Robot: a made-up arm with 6 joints.
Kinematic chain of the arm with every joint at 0, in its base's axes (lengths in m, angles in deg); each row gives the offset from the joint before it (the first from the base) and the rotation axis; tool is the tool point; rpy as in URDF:
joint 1: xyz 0 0 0.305 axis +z
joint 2: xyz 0 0 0 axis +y
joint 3: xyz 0.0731 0 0.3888 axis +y
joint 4: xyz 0.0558 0 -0.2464 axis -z
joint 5: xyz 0 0 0 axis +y
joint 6: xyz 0.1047 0 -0.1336 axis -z
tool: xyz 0 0 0 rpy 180 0 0
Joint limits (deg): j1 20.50..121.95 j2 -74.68..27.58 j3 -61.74..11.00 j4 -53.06..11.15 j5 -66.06..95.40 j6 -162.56..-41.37
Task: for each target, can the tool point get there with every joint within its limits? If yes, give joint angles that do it. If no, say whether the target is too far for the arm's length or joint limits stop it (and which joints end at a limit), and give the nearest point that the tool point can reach.
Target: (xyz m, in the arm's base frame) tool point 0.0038 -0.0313 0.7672
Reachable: yes | joints 69.70 -62.90 -26.98 5.00 -39.00 -85.10
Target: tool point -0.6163 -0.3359 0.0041
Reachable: no: joint limits stop it (at a limit: joint 1, joint 2, joint 3, joint 4) | nearest point -0.1828 0.0678 0.2691 | short by 0.649 m
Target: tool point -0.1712 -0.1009 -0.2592
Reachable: no: joint limits stop it (at a limit: joint 1, joint 2, joint 4) | nearest point -0.1130 0.0887 0.2154 | short by 0.514 m
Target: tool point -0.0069 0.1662 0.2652
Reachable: yes | joints 91.32 6.01 -1.97 -6.66 29.04 -99.24
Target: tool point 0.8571 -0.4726 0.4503
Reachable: no: too far | nearest point 0.4144 0.0330 0.3961 | short by 0.674 m
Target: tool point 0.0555 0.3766 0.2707
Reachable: yes | joints 81.61 19.19 -37.52 -26.78 38.08 -84.19
